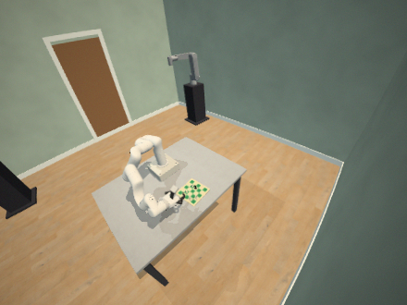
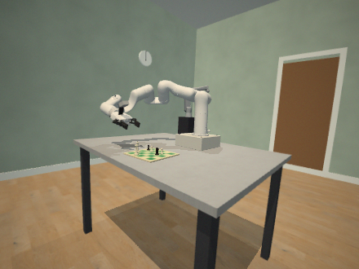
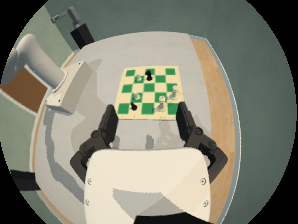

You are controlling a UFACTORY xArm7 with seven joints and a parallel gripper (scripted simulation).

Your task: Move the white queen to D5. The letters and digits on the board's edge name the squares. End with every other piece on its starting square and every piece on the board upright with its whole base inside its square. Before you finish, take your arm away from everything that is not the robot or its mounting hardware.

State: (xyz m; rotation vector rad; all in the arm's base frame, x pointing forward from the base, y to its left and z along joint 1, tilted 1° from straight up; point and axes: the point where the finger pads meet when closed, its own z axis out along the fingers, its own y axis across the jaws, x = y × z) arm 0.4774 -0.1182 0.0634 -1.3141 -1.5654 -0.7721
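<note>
The white chess piece lies 120 mm to the left of my hand, 120 mm below it and 40 mm ahead of it. Also, from my hand: chessboard: 150 mm to the left, 140 mm below, 40 mm behind; black piece: 130 mm below, 70 mm to the left, 70 mm behind.
</note>
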